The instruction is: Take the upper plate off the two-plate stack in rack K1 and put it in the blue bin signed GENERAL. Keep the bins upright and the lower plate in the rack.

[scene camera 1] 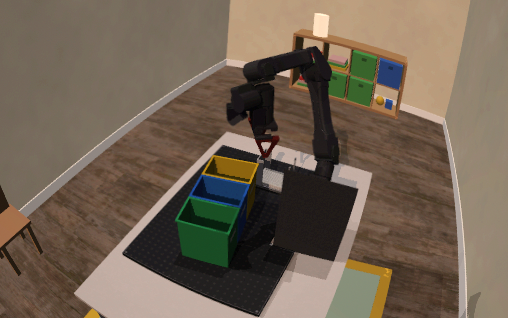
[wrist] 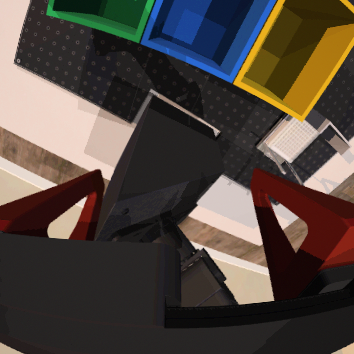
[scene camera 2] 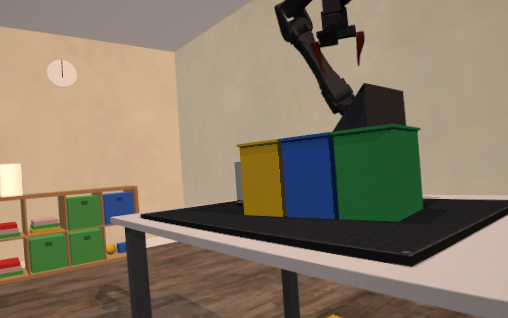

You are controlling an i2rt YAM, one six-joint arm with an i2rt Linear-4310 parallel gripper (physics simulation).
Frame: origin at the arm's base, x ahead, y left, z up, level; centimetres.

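Seen in the pictures: gripper, fingertip midpoint: (scene camera 1: 262, 148) (wrist: 176, 176) (scene camera 2: 340, 68); arm's base, origin of the base link: (scene camera 1: 320, 185) (wrist: 152, 224) (scene camera 2: 360, 119).
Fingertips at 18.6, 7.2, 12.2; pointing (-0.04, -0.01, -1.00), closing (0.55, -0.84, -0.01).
Offsets run from my fingertips to a thing's top centre, as dx, dy, dz. "spot": to the spot under its first point. Level surfaces: height alone.
A white plate with a fine grid of wells @(spot: +4.5, -28.6, -32.0) (scene camera 1: 273, 179) (wrist: 296, 136) lies in a small pale rack with upright grey ends @(+3.7, -30.9, -22.9) (scene camera 1: 260, 171) (scene camera 2: 238, 181) (wrist: 338, 141), close beside the yellow bin. A lower plate cannot be made out, and no K1 label is readable. The blue bin @(+12.8, +2.8, -18.9) (scene camera 1: 220, 191) (scene camera 2: 308, 177) (wrist: 192, 62) stands upright between the yellow and green bins; its GENERAL sign does not show. My gripper (scene camera 1: 266, 154) (scene camera 2: 340, 66) (wrist: 176, 176) is open and empty, its red fingers wide apart. It hangs high above the table, with the rack off to one side in the wrist view.
The yellow bin @(+15.2, -10.3, -18.9) (scene camera 1: 231, 170) (scene camera 2: 262, 180) (wrist: 317, 67) and green bin @(+10.5, +15.8, -18.9) (scene camera 1: 205, 245) (scene camera 2: 377, 175) (wrist: 95, 22) stand upright on the black perforated board @(dz -36.8) (scene camera 1: 165, 240) (scene camera 2: 345, 237) (wrist: 45, 47). A tall dark block (scene camera 1: 317, 215) (scene camera 2: 383, 106) (wrist: 160, 145) stands near the arm's base.
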